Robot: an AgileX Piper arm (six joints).
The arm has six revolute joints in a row. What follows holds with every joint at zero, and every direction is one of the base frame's.
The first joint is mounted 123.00 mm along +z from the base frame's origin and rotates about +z.
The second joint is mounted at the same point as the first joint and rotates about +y.
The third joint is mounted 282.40 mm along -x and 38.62 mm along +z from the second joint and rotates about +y.
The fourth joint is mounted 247.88 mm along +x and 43.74 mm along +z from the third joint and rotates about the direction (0.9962, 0, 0.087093).
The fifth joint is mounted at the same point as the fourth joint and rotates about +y.
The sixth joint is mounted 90.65 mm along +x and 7.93 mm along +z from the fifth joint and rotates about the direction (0.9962, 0, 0.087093).
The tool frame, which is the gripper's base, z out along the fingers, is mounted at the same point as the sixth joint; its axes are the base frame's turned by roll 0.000, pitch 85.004 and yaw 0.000 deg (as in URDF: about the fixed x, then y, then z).
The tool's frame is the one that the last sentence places.
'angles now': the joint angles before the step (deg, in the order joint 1, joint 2, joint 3, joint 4, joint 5, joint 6). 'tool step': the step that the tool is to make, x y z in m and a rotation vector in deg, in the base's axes. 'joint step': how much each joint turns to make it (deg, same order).
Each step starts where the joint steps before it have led.
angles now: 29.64 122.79 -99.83 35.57 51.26 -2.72
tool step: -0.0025 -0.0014 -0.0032 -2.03 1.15 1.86
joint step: 0.06 0.29 -0.24 -1.70 2.37 0.01
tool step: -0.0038 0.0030 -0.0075 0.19 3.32 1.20
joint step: 0.20 0.99 -0.03 1.56 2.37 -0.27
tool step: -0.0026 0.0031 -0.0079 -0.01 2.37 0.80
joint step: 0.27 1.02 0.02 1.02 1.34 -0.15
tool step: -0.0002 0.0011 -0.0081 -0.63 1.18 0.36
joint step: 0.11 0.99 0.00 -0.04 0.43 0.00
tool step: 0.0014 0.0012 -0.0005 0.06 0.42 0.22
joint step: -0.01 0.57 -0.90 0.07 0.72 0.17
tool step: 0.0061 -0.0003 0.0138 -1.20 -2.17 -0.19
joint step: -0.06 -0.10 -3.33 -3.11 1.30 2.22
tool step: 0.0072 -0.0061 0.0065 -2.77 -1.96 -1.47
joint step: -0.47 0.00 -2.03 -4.42 0.48 2.90
